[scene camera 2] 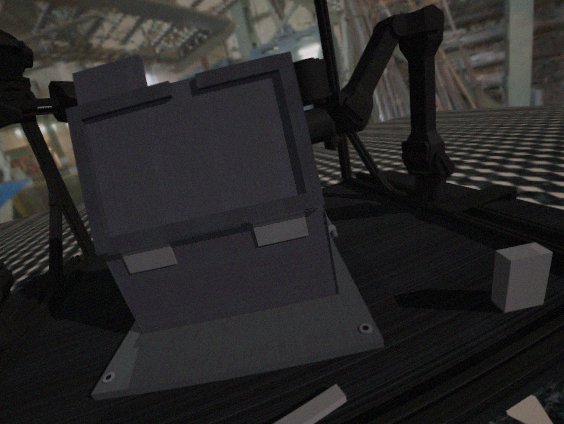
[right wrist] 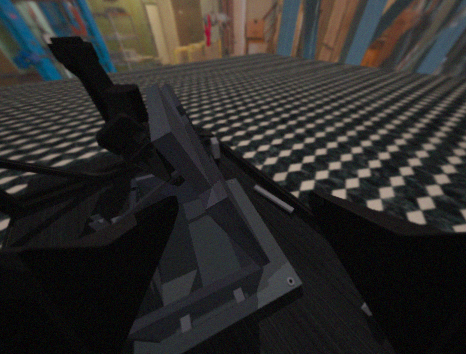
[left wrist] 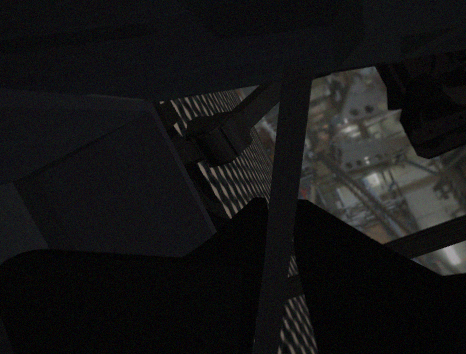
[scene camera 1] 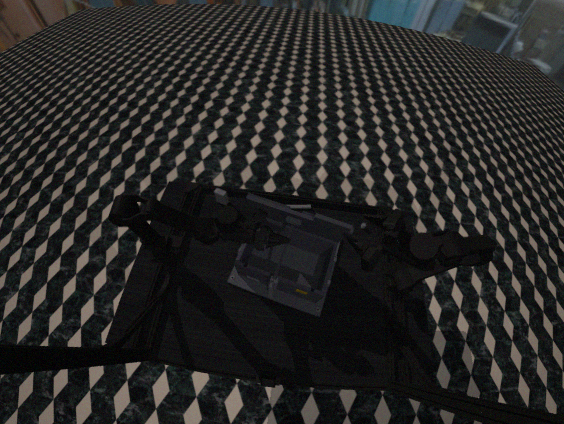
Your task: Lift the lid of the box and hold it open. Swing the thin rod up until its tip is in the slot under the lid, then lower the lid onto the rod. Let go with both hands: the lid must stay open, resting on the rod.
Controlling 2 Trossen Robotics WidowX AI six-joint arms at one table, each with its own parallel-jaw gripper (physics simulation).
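Seen in the pictures: left gripper, fingertip midpoint: (right wrist: 171, 181) (left wrist: 278, 210) (scene camera 1: 290, 240); right gripper, fingertip midpoint: (scene camera 2: 59, 112) (right wrist: 242, 199) (scene camera 1: 355, 226); left arm's base, origin of the base link: (scene camera 2: 431, 198) (scene camera 1: 168, 257); right arm's base, origin of the base link: (scene camera 2: 8, 338) (scene camera 1: 393, 286).
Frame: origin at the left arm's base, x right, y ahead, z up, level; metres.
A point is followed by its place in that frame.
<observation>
The grey box (scene camera 1: 268, 286) {z 0.172, x 0.089, y 0.420 m} (scene camera 2: 238, 349) {z -0.007, x -0.211, y 0.503 m} (right wrist: 267, 277) {z -0.007, x -0.143, y 0.642 m} sits on a dark mat. Its lid (scene camera 1: 297, 216) {z 0.319, x -0.079, y 0.477 m} (scene camera 2: 192, 156) {z 0.234, x -0.118, y 0.486 m} (right wrist: 175, 140) {z 0.373, x -0.039, y 0.614 m} is raised steeply on its hinges. My left gripper (scene camera 1: 268, 237) (right wrist: 171, 181) {z 0.221, x -0.049, y 0.468 m} is shut on the lid's free edge and holds it up. In scene camera 2 the lid hides that gripper. My right gripper (scene camera 1: 370, 248) (right wrist: 242, 199) {z 0.330, x -0.065, y 0.638 m} is open and empty, just off the box's right side. I cannot make out the thin rod inside the dim box. The left wrist view is mostly dark, with the lid (left wrist: 126, 175) at its left.
A short pale bar (scene camera 1: 299, 206) {z -0.009, x -0.328, y 0.505 m} (scene camera 2: 314, 405) {z -0.009, x -0.319, y 0.441 m} (right wrist: 274, 198) {z -0.009, x -0.327, y 0.491 m} lies loose on the dark mat (scene camera 1: 238, 336) {z -0.019, x 0.241, y 0.335 m} behind the box. The checkered table (scene camera 1: 280, 105) spreads all round. A black frame post (scene camera 2: 331, 84) (left wrist: 284, 175) stands near the left arm (scene camera 2: 415, 84) {z 0.261, x -0.003, y 0.030 m}.
</observation>
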